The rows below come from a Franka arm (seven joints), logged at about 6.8 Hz.
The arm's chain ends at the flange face. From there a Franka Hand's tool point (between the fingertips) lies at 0.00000 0.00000 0.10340 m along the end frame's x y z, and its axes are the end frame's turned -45 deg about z.
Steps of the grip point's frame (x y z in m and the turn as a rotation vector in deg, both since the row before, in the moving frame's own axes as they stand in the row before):
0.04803, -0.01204, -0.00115, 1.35, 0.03, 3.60
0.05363, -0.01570, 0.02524, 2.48, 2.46, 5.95
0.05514, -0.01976, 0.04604, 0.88, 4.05, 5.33
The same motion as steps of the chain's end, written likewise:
0.02708, -0.04066, -0.00112, 0.98, -0.93, 3.60
0.02652, -0.04273, 0.02543, 3.49, -0.01, 5.95
0.02069, -0.04687, 0.04631, 3.49, 2.24, 5.33

